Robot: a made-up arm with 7 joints. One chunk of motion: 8 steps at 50 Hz.
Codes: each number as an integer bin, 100 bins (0 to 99) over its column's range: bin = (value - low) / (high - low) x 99, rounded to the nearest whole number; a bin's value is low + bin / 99 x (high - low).
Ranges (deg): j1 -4..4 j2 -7..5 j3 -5..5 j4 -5..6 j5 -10..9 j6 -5..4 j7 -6..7
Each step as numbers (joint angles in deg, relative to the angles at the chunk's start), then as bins.
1 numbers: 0.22 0.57 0.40 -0.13 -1.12 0.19 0.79
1 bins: 52 62 53 44 46 57 52
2 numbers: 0.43 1.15 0.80 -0.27 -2.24 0.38 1.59
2 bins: 55 67 57 43 40 59 58
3 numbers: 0.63 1.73 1.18 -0.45 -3.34 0.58 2.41
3 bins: 57 72 61 41 35 61 64
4 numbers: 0.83 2.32 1.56 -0.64 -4.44 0.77 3.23
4 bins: 60 77 65 39 29 63 70
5 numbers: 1.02 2.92 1.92 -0.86 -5.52 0.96 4.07
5 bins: 62 82 69 37 23 66 77
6 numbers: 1.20 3.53 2.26 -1.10 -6.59 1.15 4.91
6 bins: 64 87 72 35 18 68 83
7 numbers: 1.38 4.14 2.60 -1.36 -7.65 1.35 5.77
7 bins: 67 92 75 33 12 70 90
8 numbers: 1.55 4.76 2.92 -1.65 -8.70 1.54 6.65
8 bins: 69 97 78 30 7 72 96
